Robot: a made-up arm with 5 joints.
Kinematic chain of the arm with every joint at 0, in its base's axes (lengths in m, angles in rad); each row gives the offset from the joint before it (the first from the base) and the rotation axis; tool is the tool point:
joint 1: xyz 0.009 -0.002 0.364 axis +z
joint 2: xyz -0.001 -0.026 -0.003 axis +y
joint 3: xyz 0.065 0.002 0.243 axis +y
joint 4: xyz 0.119 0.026 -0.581 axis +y
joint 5: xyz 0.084 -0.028 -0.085 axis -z
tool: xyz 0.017 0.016 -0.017
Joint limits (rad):
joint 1: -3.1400..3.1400
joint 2: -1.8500..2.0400
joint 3: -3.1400..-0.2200
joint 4: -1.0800..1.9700
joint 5: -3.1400..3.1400
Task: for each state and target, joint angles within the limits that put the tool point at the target. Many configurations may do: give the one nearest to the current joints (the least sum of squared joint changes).
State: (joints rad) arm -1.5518 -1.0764 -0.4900 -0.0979 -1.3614
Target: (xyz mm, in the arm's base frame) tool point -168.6 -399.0 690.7
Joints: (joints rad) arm -1.9765 -1.3353 -0.2200 -0.3376 -1.3971
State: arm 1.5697 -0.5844 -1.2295 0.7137 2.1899
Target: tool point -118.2 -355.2 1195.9
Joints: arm 1.0941 -1.3170 -1.8501 0.5976 2.1691
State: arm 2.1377 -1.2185 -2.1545 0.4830 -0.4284
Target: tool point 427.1 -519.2 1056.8
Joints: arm 2.2442 -1.3730 -2.1979 0.4684 -0.4379
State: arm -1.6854 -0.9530 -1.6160 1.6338 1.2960
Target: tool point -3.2 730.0 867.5
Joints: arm -1.6063 -1.7397 -2.1644 1.6105 1.3052
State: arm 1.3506 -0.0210 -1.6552 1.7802 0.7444
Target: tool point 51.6 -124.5 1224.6
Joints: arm 1.6930 -0.8910 -2.2255 1.8135 0.8132
